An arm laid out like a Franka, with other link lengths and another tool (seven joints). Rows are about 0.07 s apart.
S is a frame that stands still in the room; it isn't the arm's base.
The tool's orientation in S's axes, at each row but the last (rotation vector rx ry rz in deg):
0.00 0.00 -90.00
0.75 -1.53 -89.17
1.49 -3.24 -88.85
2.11 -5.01 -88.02
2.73 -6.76 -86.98
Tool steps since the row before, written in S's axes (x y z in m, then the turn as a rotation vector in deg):
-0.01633 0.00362 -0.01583 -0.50 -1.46 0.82
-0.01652 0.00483 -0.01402 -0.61 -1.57 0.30
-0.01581 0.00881 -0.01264 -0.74 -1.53 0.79
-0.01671 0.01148 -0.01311 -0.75 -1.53 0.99
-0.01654 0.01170 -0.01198 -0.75 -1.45 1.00
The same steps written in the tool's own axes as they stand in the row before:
-0.00362 -0.01633 -0.01583 1.46 -0.50 0.82
-0.00519 -0.01680 -0.01355 1.56 -0.62 0.30
-0.00936 -0.01627 -0.01162 1.53 -0.73 0.80
-0.01245 -0.01728 -0.01137 1.54 -0.72 1.00
-0.01304 -0.01706 -0.00964 1.46 -0.72 1.01

